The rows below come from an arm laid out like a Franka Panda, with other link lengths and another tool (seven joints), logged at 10 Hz.
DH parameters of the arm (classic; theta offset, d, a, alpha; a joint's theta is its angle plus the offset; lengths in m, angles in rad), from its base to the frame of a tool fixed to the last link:
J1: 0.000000 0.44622 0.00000 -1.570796
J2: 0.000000 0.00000 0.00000 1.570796
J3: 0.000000 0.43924 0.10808 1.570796
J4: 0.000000 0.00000 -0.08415 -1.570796
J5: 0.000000 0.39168 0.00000 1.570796
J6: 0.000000 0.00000 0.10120 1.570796
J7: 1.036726 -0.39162 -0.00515 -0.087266
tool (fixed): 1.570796 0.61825 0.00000 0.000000
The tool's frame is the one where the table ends.
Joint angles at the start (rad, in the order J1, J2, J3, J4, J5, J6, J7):
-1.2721, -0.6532, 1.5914, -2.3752, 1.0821, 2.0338, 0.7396
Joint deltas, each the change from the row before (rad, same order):
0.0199, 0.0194, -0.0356, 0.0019, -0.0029, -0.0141, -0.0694
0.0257, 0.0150, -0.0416, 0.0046, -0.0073, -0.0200, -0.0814
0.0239, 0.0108, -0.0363, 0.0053, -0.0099, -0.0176, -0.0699
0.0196, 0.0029, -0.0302, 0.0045, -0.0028, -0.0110, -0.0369
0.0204, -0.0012, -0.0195, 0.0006, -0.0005, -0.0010, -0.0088
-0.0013, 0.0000, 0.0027, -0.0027, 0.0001, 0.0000, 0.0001
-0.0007, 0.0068, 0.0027, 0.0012, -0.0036, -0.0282, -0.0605
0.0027, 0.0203, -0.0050, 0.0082, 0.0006, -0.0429, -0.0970
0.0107, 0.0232, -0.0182, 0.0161, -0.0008, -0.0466, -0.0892
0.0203, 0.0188, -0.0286, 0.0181, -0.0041, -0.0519, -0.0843
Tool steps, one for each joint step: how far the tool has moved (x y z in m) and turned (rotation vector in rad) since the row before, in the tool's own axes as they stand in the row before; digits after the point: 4 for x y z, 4 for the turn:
0.0032, -0.0018, -0.0136, -0.0197, 0.0124, -0.0716
0.0047, -0.0019, -0.0143, -0.0146, 0.0102, -0.0890
0.0043, -0.0015, -0.0119, -0.0082, 0.0062, -0.0798
0.0023, 0.0007, -0.0094, -0.0094, -0.0030, -0.0430
0.0031, 0.0024, -0.0042, -0.0035, -0.0068, -0.0176
0.0005, -0.0012, 0.0015, 0.0017, 0.0027, 0.0021
0.0069, -0.0026, 0.0017, 0.0017, 0.0335, -0.0635
0.0089, 0.0003, -0.0031, -0.0192, 0.0462, -0.1046
0.0080, 0.0047, -0.0088, -0.0299, 0.0375, -0.1053
0.0092, 0.0069, -0.0105, -0.0287, 0.0335, -0.1065

